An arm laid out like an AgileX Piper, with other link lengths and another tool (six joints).
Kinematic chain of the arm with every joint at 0, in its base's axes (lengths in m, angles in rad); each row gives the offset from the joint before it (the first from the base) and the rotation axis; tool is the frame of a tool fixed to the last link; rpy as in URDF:
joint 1: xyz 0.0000 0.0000 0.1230 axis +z
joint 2: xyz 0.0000 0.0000 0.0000 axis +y
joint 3: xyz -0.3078 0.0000 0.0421 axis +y
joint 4: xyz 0.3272 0.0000 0.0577 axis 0.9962 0 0.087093
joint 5: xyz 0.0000 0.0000 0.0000 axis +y
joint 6: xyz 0.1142 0.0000 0.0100 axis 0.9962 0 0.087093
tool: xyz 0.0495 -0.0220 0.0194 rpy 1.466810 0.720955 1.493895
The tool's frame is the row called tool.
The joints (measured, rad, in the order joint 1, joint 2, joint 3, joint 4, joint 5, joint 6), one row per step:
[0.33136 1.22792 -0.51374 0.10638 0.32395 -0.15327]
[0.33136 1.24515 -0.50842 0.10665 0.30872 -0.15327]
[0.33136 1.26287 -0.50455 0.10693 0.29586 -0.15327]
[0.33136 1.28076 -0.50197 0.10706 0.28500 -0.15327]
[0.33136 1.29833 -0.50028 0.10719 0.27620 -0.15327]
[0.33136 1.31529 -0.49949 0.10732 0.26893 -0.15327]
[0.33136 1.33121 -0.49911 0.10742 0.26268 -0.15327]
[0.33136 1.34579 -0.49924 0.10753 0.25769 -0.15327]
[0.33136 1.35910 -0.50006 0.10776 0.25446 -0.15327]
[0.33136 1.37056 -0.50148 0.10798 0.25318 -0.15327]
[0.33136 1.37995 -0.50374 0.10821 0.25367 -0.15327]
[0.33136 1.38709 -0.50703 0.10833 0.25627 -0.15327]
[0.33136 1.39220 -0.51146 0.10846 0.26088 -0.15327]
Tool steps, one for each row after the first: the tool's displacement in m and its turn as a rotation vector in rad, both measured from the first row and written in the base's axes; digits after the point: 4 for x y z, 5 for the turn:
[0.0004 -0.0001 -0.0061 -0.00312 0.00676 -0.00146]
[0.0009 -0.0002 -0.0121 -0.00657 0.01488 -0.00271]
[0.0013 -0.0002 -0.0179 -0.01031 0.02382 -0.00370]
[0.0017 -0.0003 -0.0234 -0.01422 0.03359 -0.00449]
[0.0021 -0.0003 -0.0286 -0.01805 0.04340 -0.00516]
[0.0024 -0.0003 -0.0334 -0.02170 0.05281 -0.00572]
[0.0027 -0.0003 -0.0377 -0.02507 0.06169 -0.00618]
[0.0030 -0.0002 -0.0415 -0.02817 0.07043 -0.00657]
[0.0032 -0.0001 -0.0447 -0.03099 0.07874 -0.00681]
[0.0036 0.0000 -0.0471 -0.03329 0.08600 -0.00691]
[0.0040 0.0002 -0.0486 -0.03515 0.09217 -0.00677]
[0.0047 0.0005 -0.0492 -0.03647 0.09728 -0.00648]

